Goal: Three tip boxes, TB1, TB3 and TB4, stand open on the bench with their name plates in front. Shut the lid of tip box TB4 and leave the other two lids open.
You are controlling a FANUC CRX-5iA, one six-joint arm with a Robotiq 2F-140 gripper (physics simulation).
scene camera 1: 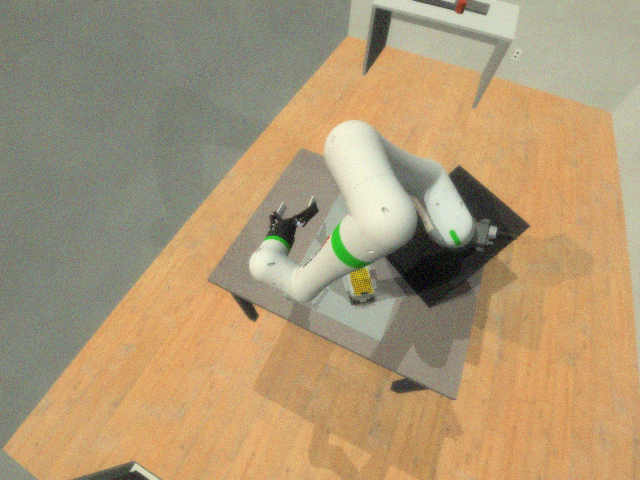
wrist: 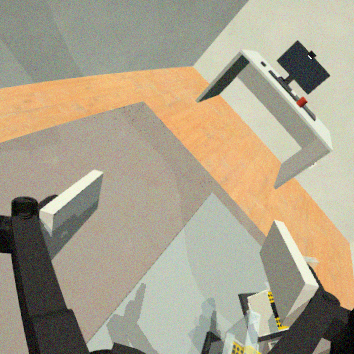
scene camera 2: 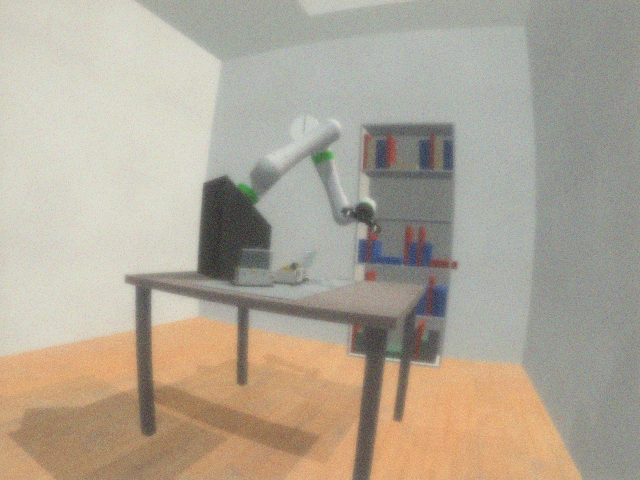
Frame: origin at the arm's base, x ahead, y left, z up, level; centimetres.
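Seen in the pictures: gripper, between the fingertips: (scene camera 1: 299,202) (wrist: 183,213) (scene camera 2: 359,225); arm's base, origin of its link: (scene camera 2: 236,206).
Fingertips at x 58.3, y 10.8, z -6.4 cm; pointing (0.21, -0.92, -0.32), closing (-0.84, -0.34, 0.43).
Note:
Pixels of each thing's top centre, then the offset from my fingertips to it. Level surfaces: height alone.
- tip box with a yellow rack, centre of its top: (scene camera 1: 361,279) dx -34.6, dy +10.4, dz -19.7 cm
- grey tip box, centre of its top: (wrist: 290,312) (scene camera 2: 251,268) dx -34.4, dy -29.7, dz -20.6 cm
- second box, centre of its top: (scene camera 2: 287,267) dx -29.3, dy -8.9, dz -20.6 cm
- light mat, height of its surface: dz -27.1 cm
- brown-grey bench, height of its surface: dz -27.4 cm
My gripper (scene camera 1: 296,204) (scene camera 2: 376,227) (wrist: 183,213) is open and empty, high above the bench and to one side of the tip boxes. A tip box with a yellow rack (scene camera 1: 360,282) stands on the light mat, partly under the arm's outline. In scene camera 2 a grey tip box (scene camera 2: 253,277) has its clear lid (scene camera 2: 256,257) upright, and a second box (scene camera 2: 289,274) beside it has its lid (scene camera 2: 310,258) tilted back. In the wrist view a box with a yellow rack (wrist: 243,348) shows at the bottom edge, and more box parts show behind the right finger. I cannot read the name plates.
The light mat (scene camera 1: 356,322) (scene camera 2: 281,293) (wrist: 210,245) lies on the brown-grey bench (scene camera 1: 248,258) (scene camera 2: 372,297) (wrist: 115,165). The black pedestal (scene camera 1: 491,206) (scene camera 2: 222,227) stands at the arm's base. A white desk (scene camera 1: 444,18) (wrist: 322,136) and a bookshelf (scene camera 2: 413,174) stand away from the bench.

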